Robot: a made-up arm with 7 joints.
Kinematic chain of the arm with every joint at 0, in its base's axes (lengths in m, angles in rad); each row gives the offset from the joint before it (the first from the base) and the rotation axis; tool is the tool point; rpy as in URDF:
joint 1: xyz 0.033 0 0.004 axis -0.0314 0.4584 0.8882
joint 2: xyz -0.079 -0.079 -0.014 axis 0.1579 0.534 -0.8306
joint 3: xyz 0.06 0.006 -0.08 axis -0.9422 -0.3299 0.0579
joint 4: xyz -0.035 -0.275 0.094 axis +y
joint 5: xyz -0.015 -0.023 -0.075 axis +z
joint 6: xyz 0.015 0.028 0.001 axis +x
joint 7: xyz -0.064 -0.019 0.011 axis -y
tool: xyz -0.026 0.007 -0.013 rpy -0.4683 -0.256 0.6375
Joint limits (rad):
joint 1: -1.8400..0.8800
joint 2: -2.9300..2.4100
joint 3: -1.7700..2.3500
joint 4: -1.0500..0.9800
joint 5: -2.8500..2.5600
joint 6: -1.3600..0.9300
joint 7: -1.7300..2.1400
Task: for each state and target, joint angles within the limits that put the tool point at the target. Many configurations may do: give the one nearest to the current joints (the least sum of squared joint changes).
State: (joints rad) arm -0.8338 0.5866 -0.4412 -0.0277 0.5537 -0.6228 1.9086
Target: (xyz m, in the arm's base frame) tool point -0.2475 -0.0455 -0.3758
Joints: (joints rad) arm -0.8248 0.4702 -0.7321 -0.0120 1.1587 -0.6779 1.2298
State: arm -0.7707 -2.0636 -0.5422 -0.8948 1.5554 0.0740 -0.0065
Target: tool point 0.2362 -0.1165 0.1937
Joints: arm -0.8198 -2.0249 -0.5449 -0.8213 1.2634 0.0795 0.0781
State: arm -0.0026 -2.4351 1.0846 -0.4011 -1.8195 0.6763 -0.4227
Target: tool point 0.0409 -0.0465 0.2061
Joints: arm 0.4898 -2.1049 0.5567 -0.3184 -2.1872 0.7021 -0.3030
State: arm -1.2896 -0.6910 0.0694 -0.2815 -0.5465 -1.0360 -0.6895
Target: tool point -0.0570 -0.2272 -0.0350
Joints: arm -0.9959 -0.9499 -0.2431 -0.4391 -0.7062 -1.1198 -0.7198
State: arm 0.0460 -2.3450 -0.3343 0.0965 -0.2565 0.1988 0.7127
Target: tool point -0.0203 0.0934 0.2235
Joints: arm -0.0295 -2.9300 0.1455 -0.4407 0.1472 0.0702 0.8193
